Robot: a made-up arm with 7 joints.
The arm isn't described. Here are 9 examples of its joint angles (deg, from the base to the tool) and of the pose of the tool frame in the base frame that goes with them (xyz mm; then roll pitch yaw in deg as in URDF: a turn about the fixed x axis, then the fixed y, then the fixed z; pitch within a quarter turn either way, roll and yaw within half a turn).
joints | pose
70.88 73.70 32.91 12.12 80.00 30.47 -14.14 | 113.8 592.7 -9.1 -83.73 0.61 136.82
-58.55 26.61 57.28 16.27 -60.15 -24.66 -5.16 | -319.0 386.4 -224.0 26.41 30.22 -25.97
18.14 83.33 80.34 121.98 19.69 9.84 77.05 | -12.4 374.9 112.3 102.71 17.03 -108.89
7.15 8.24 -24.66 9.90 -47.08 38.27 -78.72 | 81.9 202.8 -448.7 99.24 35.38 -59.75
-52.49 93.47 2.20 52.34 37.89 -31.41 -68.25 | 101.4 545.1 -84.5 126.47 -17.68 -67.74
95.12 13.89 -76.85 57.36 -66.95 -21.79 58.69 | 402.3 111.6 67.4 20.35 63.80 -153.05
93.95 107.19 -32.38 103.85 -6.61 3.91 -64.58 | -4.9 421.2 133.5 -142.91 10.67 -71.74
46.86 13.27 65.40 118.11 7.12 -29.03 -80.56 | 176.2 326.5 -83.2 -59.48 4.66 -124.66
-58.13 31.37 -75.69 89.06 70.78 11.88 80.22 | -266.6 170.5 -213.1 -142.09 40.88 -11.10
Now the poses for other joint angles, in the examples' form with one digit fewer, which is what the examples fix.
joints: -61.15 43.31 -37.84 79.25 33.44 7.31 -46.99
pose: -207 303 -258 27.7 7.1 -20.8
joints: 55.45 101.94 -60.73 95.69 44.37 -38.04 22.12
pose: 111 454 20 89.2 -32.7 -127.8
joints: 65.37 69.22 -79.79 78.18 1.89 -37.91 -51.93
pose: 252 403 -84 135.1 -14.8 -135.0
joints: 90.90 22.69 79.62 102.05 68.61 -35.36 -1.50
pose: 183 395 32 -36.1 59.3 -85.3
